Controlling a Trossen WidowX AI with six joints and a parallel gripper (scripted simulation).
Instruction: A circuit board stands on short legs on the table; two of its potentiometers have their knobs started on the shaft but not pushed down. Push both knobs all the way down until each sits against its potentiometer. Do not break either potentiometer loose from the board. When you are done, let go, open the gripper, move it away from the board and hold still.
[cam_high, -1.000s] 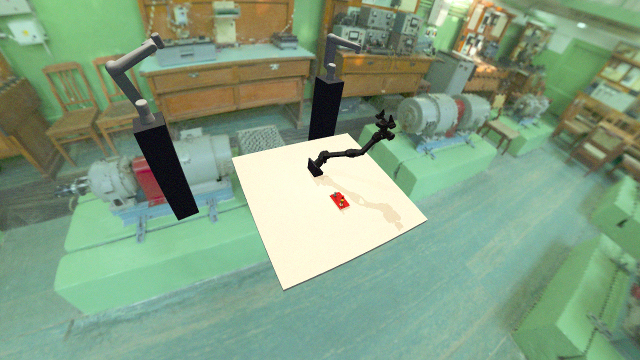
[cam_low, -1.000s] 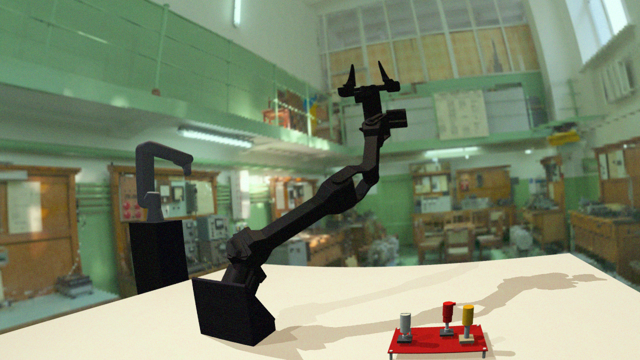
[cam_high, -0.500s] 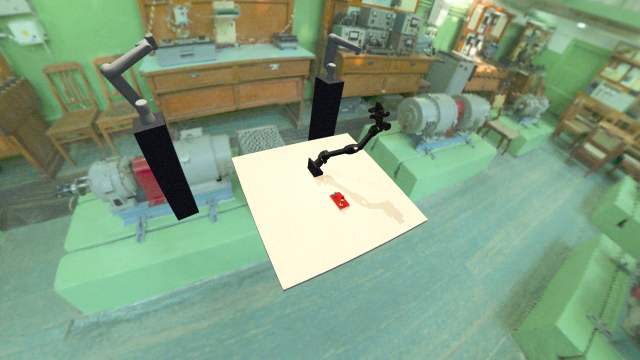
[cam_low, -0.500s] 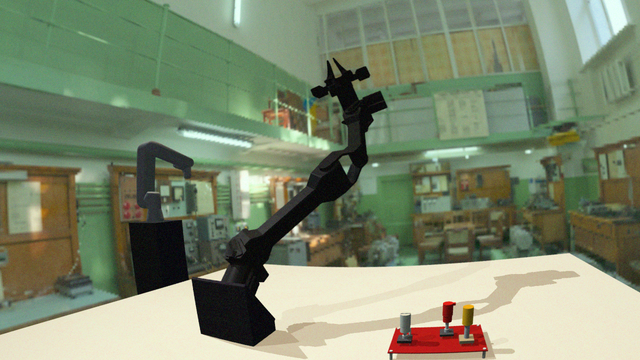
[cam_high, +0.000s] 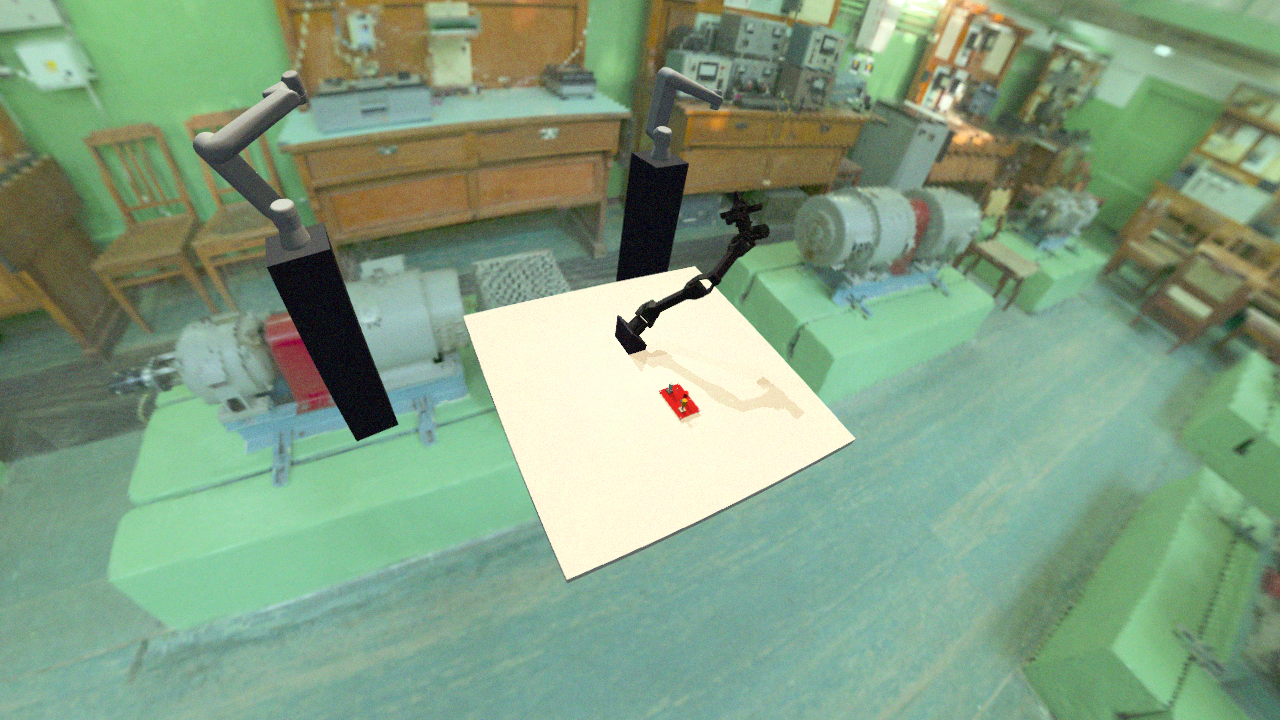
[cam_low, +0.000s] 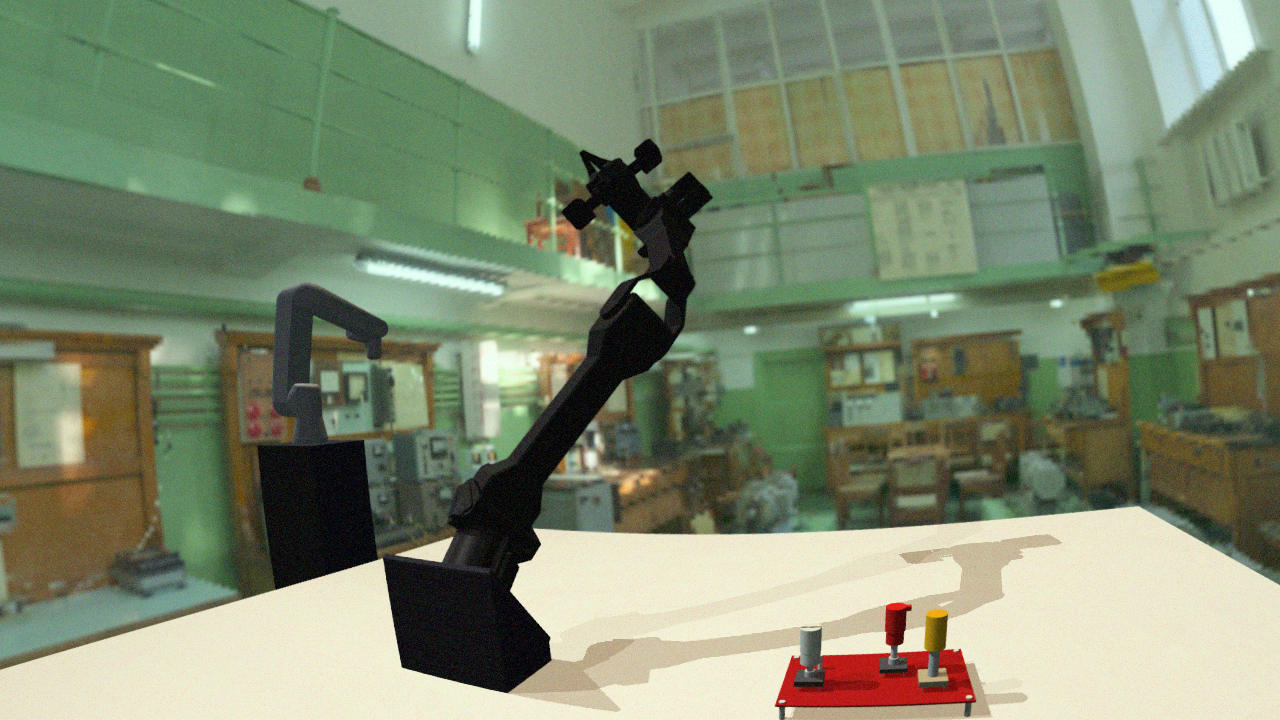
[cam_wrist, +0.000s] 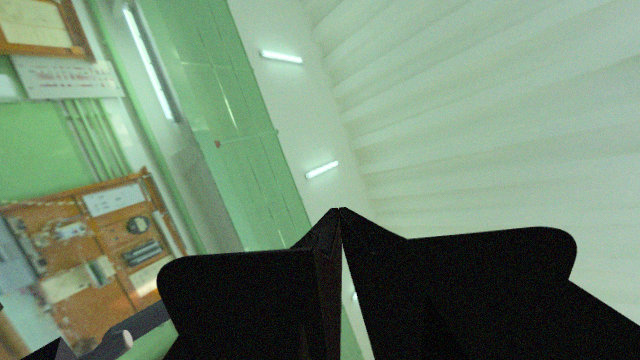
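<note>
Now: gripper tip 33 cm short of the grey knob, 48 cm to the left of it and 62 cm above it. The rest, counted from my gripper tip: red knob 40 cm ahead, 46 cm to the right, 61 cm below.
</note>
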